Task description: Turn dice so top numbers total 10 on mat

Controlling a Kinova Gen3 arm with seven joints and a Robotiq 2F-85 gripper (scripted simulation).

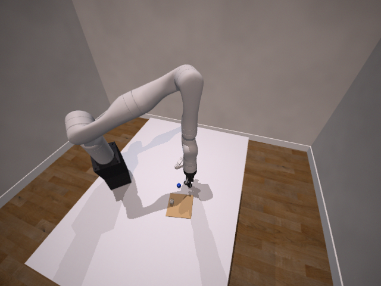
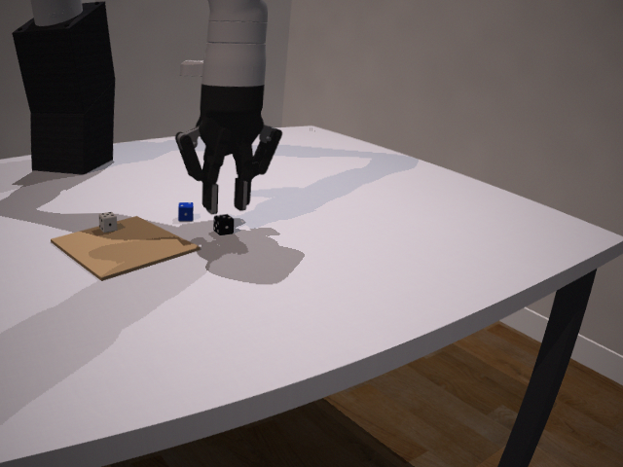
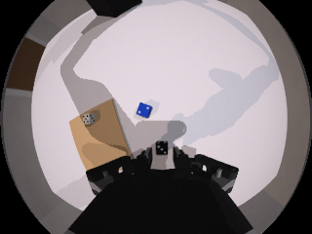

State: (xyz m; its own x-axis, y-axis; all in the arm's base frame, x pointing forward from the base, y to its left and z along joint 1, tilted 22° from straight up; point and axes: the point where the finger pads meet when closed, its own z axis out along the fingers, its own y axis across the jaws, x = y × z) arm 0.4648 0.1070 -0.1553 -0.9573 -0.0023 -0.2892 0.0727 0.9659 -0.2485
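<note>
My gripper is now 4 cm above the black die. The rest, counted from my hand: blue die 7 cm behind, 4 cm below, 2 cm to the right; then white die 14 cm to the right, 7 cm behind, 3 cm below; then tan mat 14 cm to the right, 4 cm below, 2 cm behind.
</note>
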